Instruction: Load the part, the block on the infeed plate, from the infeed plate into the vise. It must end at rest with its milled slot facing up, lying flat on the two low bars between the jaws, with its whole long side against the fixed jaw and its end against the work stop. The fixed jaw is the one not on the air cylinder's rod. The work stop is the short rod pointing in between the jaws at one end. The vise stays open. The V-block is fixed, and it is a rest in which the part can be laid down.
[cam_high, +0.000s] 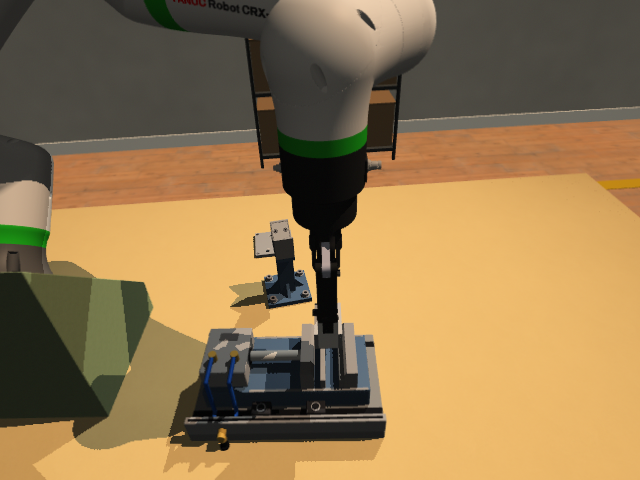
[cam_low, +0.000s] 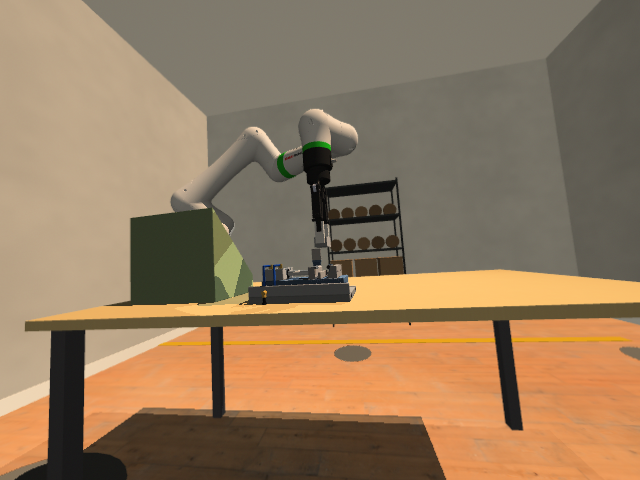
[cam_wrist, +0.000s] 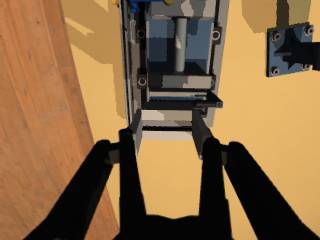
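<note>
Right now my hand is 12 cm above the fixed jaw, 3 cm short of it and 2 cm to the right of it. Round my hand: moving jaw 12 cm below, 3 cm behind, 2 cm to the left; work stop 11 cm below, 7 cm to the left; part 2 cm below.
</note>
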